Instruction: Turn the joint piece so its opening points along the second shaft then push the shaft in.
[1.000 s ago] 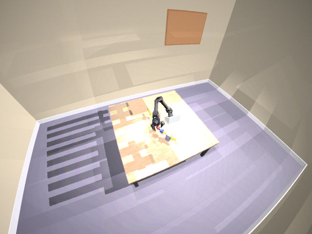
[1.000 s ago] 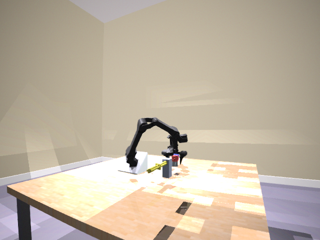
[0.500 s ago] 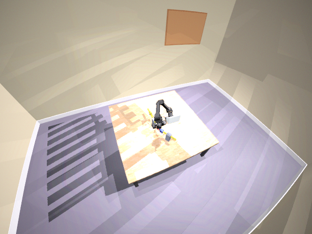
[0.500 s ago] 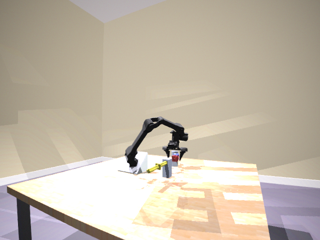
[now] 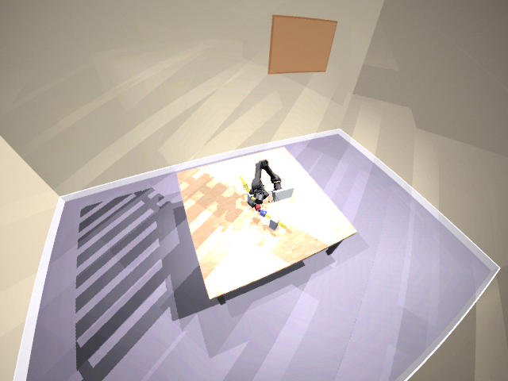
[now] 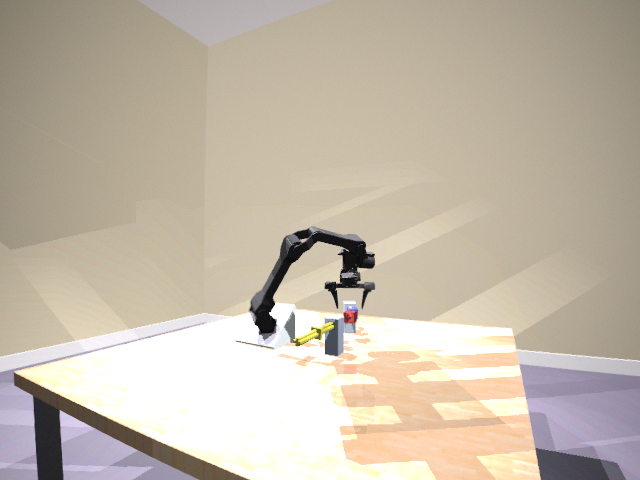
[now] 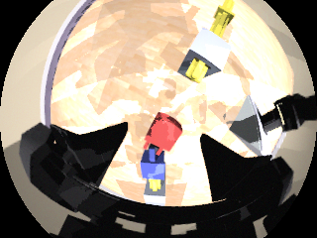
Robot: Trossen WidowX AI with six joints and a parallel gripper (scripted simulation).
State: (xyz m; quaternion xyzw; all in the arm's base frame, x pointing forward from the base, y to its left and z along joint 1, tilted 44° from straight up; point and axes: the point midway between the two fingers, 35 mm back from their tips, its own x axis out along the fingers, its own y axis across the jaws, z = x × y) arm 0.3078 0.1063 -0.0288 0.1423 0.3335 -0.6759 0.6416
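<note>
My gripper tip is now 3 cm above the red square joint piece and 2 cm to the right of it.
</note>
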